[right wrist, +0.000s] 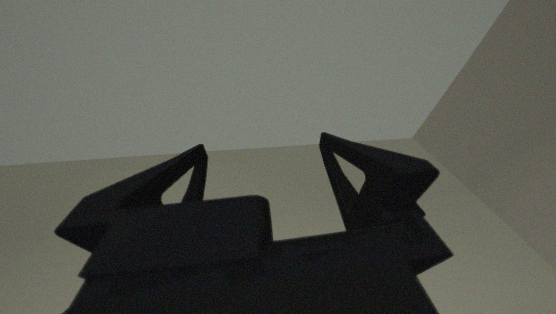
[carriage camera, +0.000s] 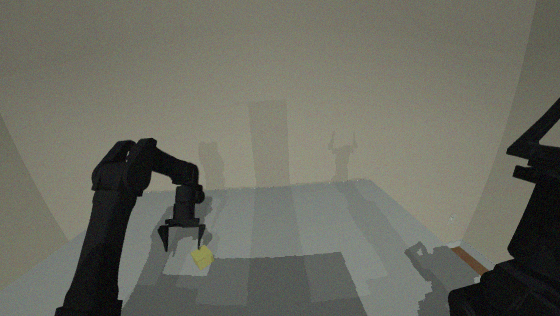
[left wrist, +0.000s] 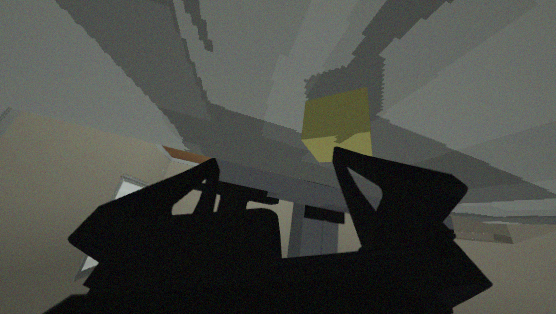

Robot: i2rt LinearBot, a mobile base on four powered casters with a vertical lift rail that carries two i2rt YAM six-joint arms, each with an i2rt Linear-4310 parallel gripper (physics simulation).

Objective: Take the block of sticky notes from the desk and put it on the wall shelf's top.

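Pixels of known places: left gripper, fingertip midpoint: (carriage camera: pixel 182 250) (left wrist: pixel 275 159); right gripper, fingertip midpoint: (right wrist: pixel 263 144); left arm's base, link origin: (left wrist: pixel 235 192).
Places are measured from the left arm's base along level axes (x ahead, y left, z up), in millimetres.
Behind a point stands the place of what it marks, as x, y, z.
The yellow block of sticky notes (carriage camera: pixel 202 257) @[279, -72, -14] (left wrist: pixel 336 116) @[317, -42, -32] sits on the grey desk (carriage camera: pixel 330 220) @[474, -533, -55] (left wrist: pixel 240 75) @[297, 38, -55]. My left gripper (carriage camera: pixel 183 250) @[288, -6, 5] (left wrist: pixel 275 159) @[288, -6, 5] is open and points down close to the block. In the carriage camera the block is at the lower right of its right-hand fingertip. In the left wrist view that fingertip overlaps the block's lower edge, and the block is not centred between the fingers. My right gripper (right wrist: pixel 263 144) @[18, -653, 443] is open and held up, away from the desk; its fingers show partly at the carriage camera's right edge. The wall shelf does not show clearly in any view.
A beige wall (carriage camera: pixel 310 65) @[876, -527, 612] rises behind the desk's far edge. Shadows of the arms and a tall column fall on the wall and desk. A brown strip of floor (carriage camera: pixel 469 260) @[751, -2098, -1006] shows right of the desk. The robot's grey column (left wrist: pixel 314 237) @[-141, -301, 79] stands beyond the left gripper's fingers.
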